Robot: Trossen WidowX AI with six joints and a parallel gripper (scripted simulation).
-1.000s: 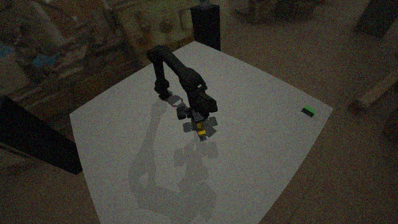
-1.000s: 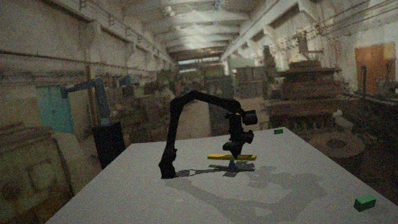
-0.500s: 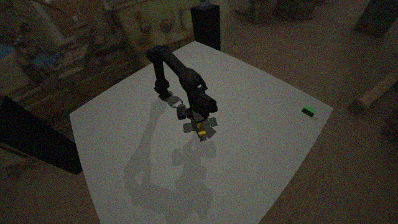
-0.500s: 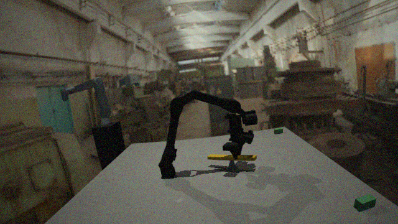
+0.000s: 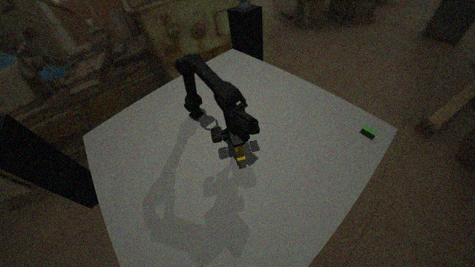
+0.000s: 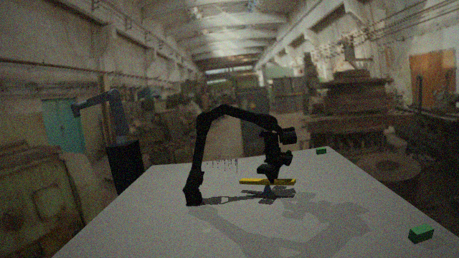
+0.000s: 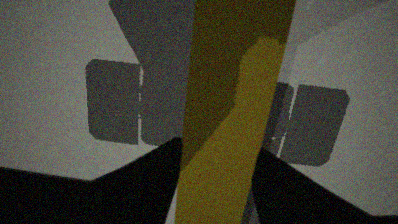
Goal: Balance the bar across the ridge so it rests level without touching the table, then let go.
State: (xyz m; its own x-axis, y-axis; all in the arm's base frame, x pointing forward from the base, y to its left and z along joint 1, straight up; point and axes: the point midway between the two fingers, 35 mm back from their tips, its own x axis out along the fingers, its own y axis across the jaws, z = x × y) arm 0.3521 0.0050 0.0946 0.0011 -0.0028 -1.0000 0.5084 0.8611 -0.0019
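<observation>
Right now my gripper tip is 3 cm past the yellow bar and 2 cm to the right of it.
</observation>
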